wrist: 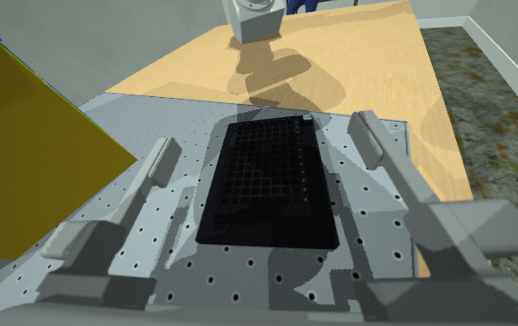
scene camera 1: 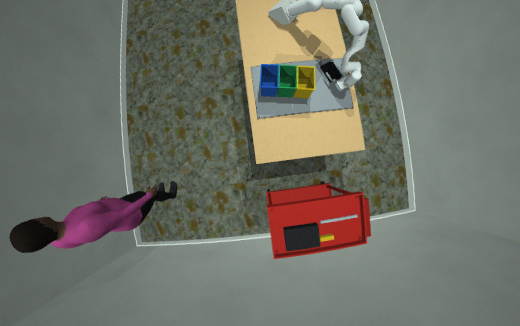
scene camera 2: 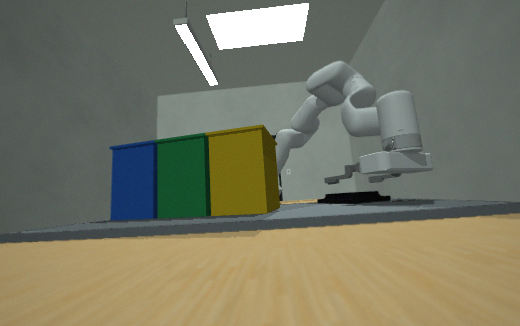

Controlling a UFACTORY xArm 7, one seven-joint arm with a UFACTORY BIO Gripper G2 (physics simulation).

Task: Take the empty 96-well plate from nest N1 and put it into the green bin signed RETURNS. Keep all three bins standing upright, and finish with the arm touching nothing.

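Where they show: hand, its tool point: (wrist: pixel 256 151) (scene camera 1: pixel 335 70) (scene camera 2: pixel 355 179); arm's base, origin of its link: (scene camera 1: pixel 291 9).
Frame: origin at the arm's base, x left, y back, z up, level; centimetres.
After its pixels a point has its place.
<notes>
The black 96-well plate (scene camera 1: pixel 330 70) @(x 24.5, y -54.3, z -8.8 cm) (wrist: pixel 265 165) @(x 26.4, y -55.2, z -9.0 cm) lies flat on the grey perforated board, right of the bins; its grid of wells shows in the wrist view. A low black stack shows in scene camera 2; I cannot clearly tell plate from nest there. My gripper (scene camera 2: pixel 355 179) @(x 26.9, y -56.6, z -5.1 cm) (wrist: pixel 267 150) @(x 26.9, y -56.6, z -5.1 cm) is open and empty, a little above the plate, with one finger out to each side of it in the wrist view. The green bin (scene camera 1: pixel 287 92) @(x -15.6, y -72.4, z -1.9 cm) (scene camera 2: pixel 181 175) @(x -16.3, y -72.2, z -2.1 cm) stands upright between the blue bin (scene camera 1: pixel 269 92) @(x -28.9, y -70.0, z -3.4 cm) (scene camera 2: pixel 132 182) @(x -29.3, y -69.9, z -2.7 cm) and the yellow bin (scene camera 1: pixel 305 92) @(x -2.6, y -74.7, z -0.1 cm) (scene camera 2: pixel 237 172) @(x -3.3, y -74.6, z -2.6 cm) (wrist: pixel 55 150) @(x 4.5, y -63.4, z -4.3 cm). No sign is readable.
The grey board (scene camera 1: pixel 280 107) @(x -21.4, y -80.4, z -11.2 cm) (wrist: pixel 150 205) @(x 14.4, y -63.4, z -11.3 cm) lies on the wooden table (scene camera 1: pixel 310 137) @(x -0.9, y -107.2, z -12.5 cm) (wrist: pixel 375 80) @(x 36.3, y -29.6, z -12.5 cm). The yellow bin is the nearest bin to the plate. The robot's base (scene camera 1: pixel 282 14) @(x -8.0, y -2.4, z -1.6 cm) (wrist: pixel 260 25) @(x 1.3, y -2.2, z -8.1 cm) stands on the table. A red cart (scene camera 1: pixel 345 232) and a person in pink (scene camera 1: pixel 95 222) are off the table.
</notes>
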